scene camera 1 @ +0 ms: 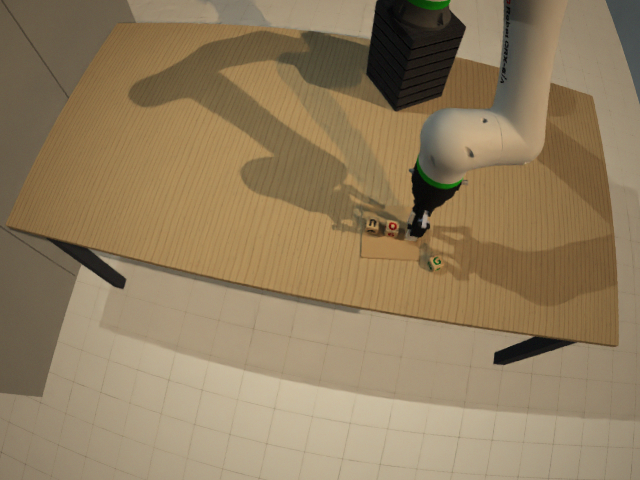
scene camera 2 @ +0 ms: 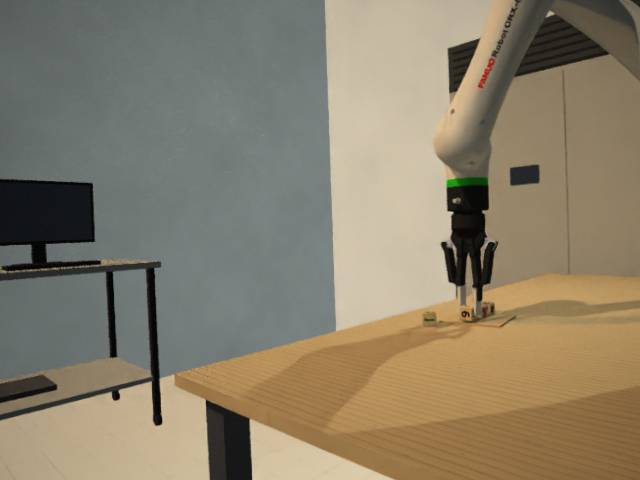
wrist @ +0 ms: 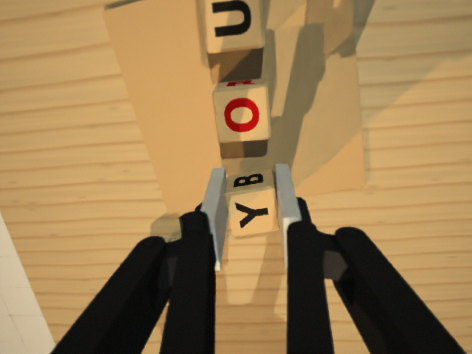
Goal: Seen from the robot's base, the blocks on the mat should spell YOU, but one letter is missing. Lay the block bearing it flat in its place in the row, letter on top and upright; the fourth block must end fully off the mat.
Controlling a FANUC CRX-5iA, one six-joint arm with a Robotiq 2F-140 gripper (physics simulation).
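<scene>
My gripper (scene camera 1: 412,234) (scene camera 2: 469,311) (wrist: 251,185) is shut on the Y block (scene camera 2: 466,313) (wrist: 252,214), with Y on top and B on the side facing the row. The block is low at the end of the row; whether it touches the mat (scene camera 1: 390,250) (wrist: 165,100) is hard to tell. The O block (scene camera 1: 391,228) (wrist: 241,114), red letter up, sits beside it across a gap. The U block (scene camera 1: 371,225) (wrist: 232,22) is beyond O. Y's stem points away from U's open side, with a slight turn. The G block (scene camera 1: 435,263) (scene camera 2: 429,318) lies off the mat near its corner.
The wooden table (scene camera 1: 206,217) (scene camera 2: 413,392) carries the mat and blocks. The dark ribbed robot pedestal (scene camera 1: 413,62) stands at the table's far side. A side desk (scene camera 2: 129,266) with a monitor (scene camera 2: 46,211) stands apart from the table. Arm shadows fall across the mat.
</scene>
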